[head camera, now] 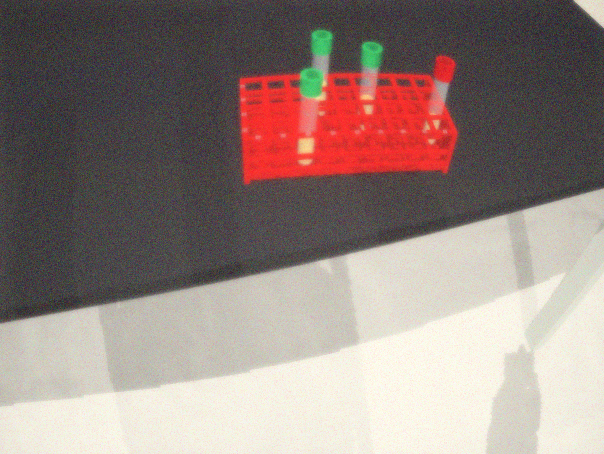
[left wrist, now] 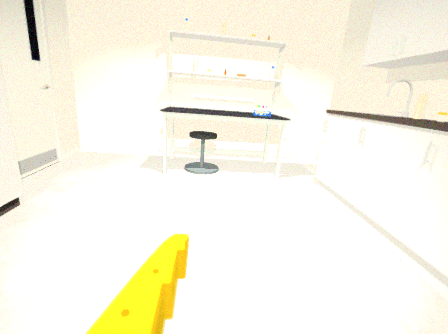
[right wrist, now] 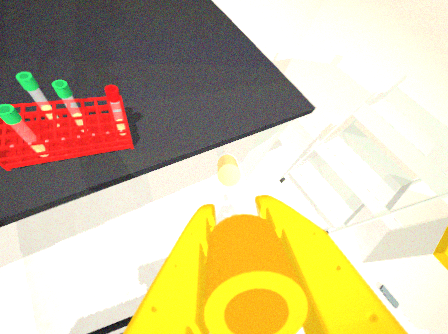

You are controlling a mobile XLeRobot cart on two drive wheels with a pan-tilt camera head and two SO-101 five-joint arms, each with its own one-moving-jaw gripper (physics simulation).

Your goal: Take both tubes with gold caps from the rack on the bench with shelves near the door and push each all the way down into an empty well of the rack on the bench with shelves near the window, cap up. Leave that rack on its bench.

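Places are measured from the left arm's base along level axes (x back, y down, z right), in millimetres.
Where they show: left hand, tool point: point(left wrist: 187, 250); right hand, tool point: point(right wrist: 215, 215).
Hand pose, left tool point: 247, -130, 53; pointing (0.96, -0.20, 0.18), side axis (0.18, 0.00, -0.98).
Each offset is from my left tool point to the top centre of the thing, as dx, dy, dz. Level surfaces: height alone.
A red rack {-711, +86, +183} point(head camera: 262, 169) point(right wrist: 95, 149) stands on a dark bench top {dy +143} point(head camera: 125, 150) point(right wrist: 175, 90). It holds three green-capped tubes and one red-capped tube {-707, +24, +270} point(head camera: 437, 95) point(right wrist: 116, 107) at its right end; other wells look empty. My right gripper point(right wrist: 237, 205) is shut on a gold-capped tube point(right wrist: 245, 245), cap toward the camera, pale end beyond the tips. It is in front of the bench edge, right of the rack, and does not show in the head view. My left gripper point(left wrist: 182, 240) shows one notched jaw, fully open, away from both racks. A small blue rack point(left wrist: 262, 113) stands on the far shelved bench; its caps are too small to tell.
The far bench {dy +149} point(left wrist: 225, 114) has a black stool point(left wrist: 203, 135) in front. A door point(left wrist: 37, 100) is at left and a dark-topped counter point(left wrist: 380, 150) at right. A pale shelved cart point(right wrist: 345, 150) stands right of the near bench in the right wrist view.
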